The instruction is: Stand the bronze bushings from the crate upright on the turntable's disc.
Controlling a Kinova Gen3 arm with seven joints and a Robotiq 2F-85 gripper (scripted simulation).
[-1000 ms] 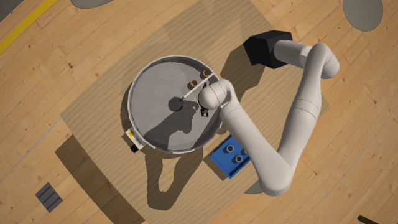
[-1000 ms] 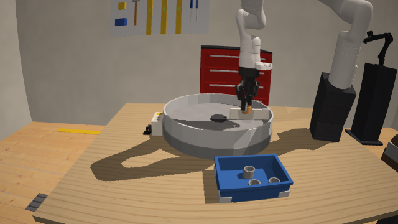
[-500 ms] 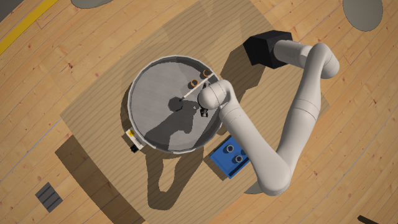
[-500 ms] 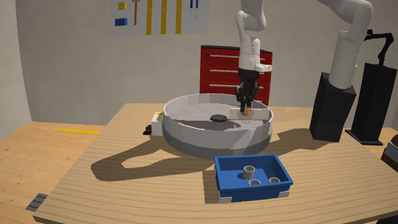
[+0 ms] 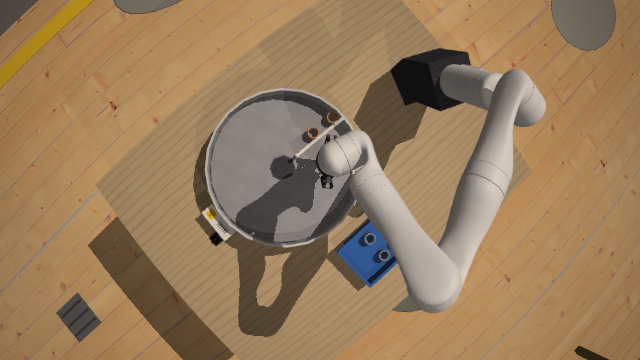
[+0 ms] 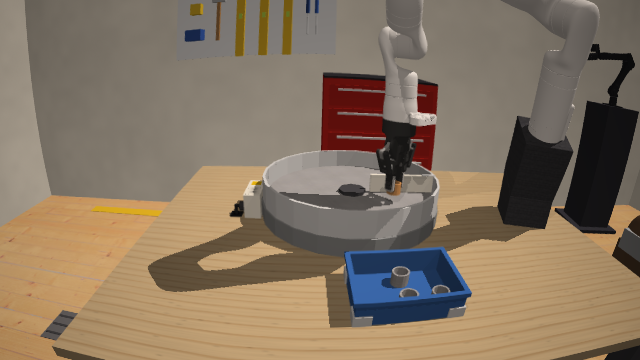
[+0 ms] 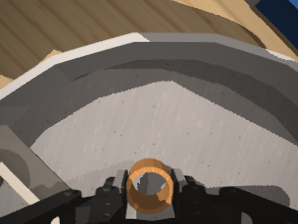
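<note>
My hand is 100 mm short of the grey turntable disc, 50 mm to the left of it and 50 mm above it. From my hand the other things lie so: blue crate: 280 mm to the left, 80 mm below, 20 mm behind.
</note>
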